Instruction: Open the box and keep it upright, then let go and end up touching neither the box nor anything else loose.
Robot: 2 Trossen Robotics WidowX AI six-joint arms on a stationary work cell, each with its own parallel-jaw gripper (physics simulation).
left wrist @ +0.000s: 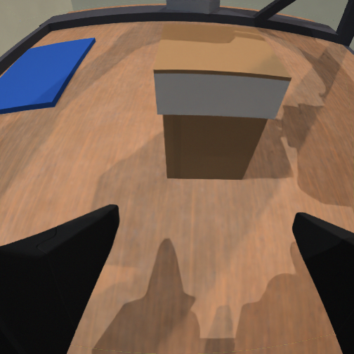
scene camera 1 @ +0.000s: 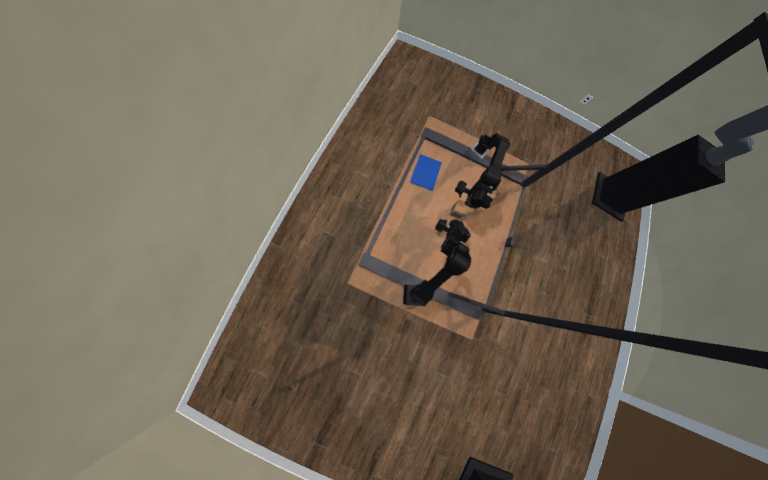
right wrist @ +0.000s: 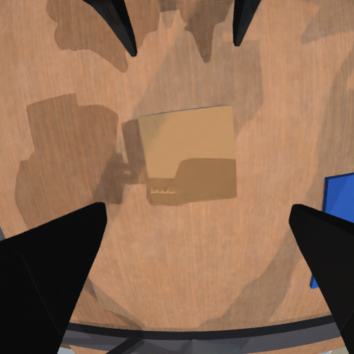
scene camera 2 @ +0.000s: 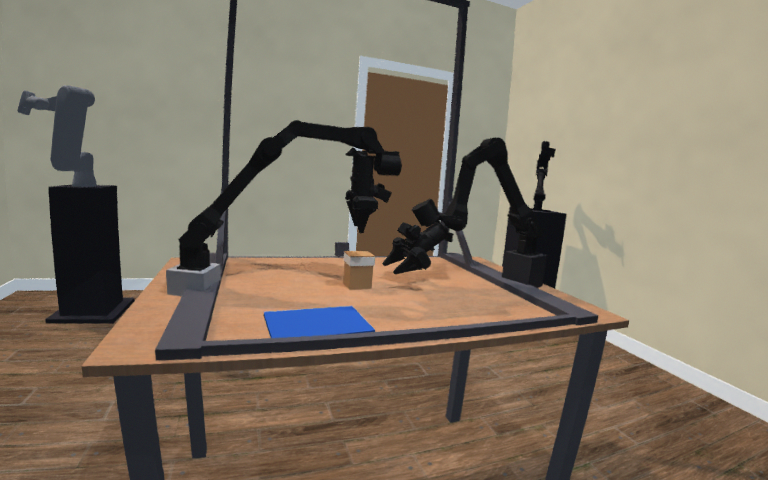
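Where they show: left gripper, fingertip midpoint: (scene camera 2: 388, 268); right gripper, fingertip midpoint: (scene camera 2: 358, 229); left arm's base, origin of the base link: (scene camera 1: 416, 295) (scene camera 2: 526, 253); right arm's base, origin of the base link: (scene camera 1: 480, 149) (scene camera 2: 194, 266).
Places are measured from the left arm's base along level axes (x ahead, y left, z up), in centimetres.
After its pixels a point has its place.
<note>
The small brown box (scene camera 1: 459, 210) (scene camera 2: 358, 276) (left wrist: 215, 145) (right wrist: 200, 135) stands upright on the table. Its lid (scene camera 2: 359, 259) @(x 51.7, y -21.4, z -2.0 cm) (left wrist: 217, 95), with a white-grey band and a brown top, sits level on it, and no opening shows. My right gripper (scene camera 2: 361, 230) @(x 50.6, y -24.2, z 5.9 cm) (right wrist: 200, 213) is open and empty; it points down above the box, with a gap between them in scene camera 2. My left gripper (scene camera 2: 390, 268) @(x 41.3, y -20.9, z -5.7 cm) (left wrist: 208, 218) (right wrist: 184, 48) is open and empty; it slants down to the right of the box in scene camera 2, apart from it. The fingertips are hard to make out in scene camera 1.
A flat blue mat (scene camera 1: 425, 172) @(x 73.5, y -4.8, z -10.0 cm) (scene camera 2: 317, 322) @(x 74.4, y -4.7, z -10.0 cm) (left wrist: 45, 75) (right wrist: 342, 197) lies on the table, in front of the box and to its left in scene camera 2. A dark frame (scene camera 2: 385, 337) @(x 67.6, y 9.7, z -9.3 cm) (right wrist: 200, 337) runs along the table's edges, with tall dark posts (scene camera 2: 228, 113) @(x 74.1, y -69.6, z 38.7 cm) rising behind.
</note>
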